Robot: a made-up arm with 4 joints.
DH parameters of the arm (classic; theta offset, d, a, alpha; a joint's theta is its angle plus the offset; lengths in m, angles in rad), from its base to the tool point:
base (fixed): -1.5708 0.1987 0 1.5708
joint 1: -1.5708 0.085 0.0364 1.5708
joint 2: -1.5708 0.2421 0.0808 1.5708
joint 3: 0 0.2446 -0.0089 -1.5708
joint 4: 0 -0.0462 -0.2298 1.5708
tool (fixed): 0 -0.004 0 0
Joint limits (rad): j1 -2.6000..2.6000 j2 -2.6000..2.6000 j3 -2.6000..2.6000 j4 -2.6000..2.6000
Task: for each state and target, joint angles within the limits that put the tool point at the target. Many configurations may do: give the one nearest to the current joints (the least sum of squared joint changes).
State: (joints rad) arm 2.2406 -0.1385 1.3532 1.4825
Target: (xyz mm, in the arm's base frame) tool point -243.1 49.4 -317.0
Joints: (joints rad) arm 2.4055 -0.6127 1.5205 1.9384
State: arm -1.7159 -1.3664 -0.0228 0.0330
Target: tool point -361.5 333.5 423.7
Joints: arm -1.3209 -1.8761 -0.4677 0.4131
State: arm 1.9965 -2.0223 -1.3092 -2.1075
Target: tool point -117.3 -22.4 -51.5
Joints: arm 1.5882 -2.2159 -1.5180 -1.5447
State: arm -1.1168 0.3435 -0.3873 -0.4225
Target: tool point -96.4 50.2 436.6
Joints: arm -0.9294 0.7673 -0.1352 -0.7099
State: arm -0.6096 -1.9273 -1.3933 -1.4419
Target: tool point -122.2 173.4 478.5
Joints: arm -1.0552 -1.8706 -1.5573 -1.2046
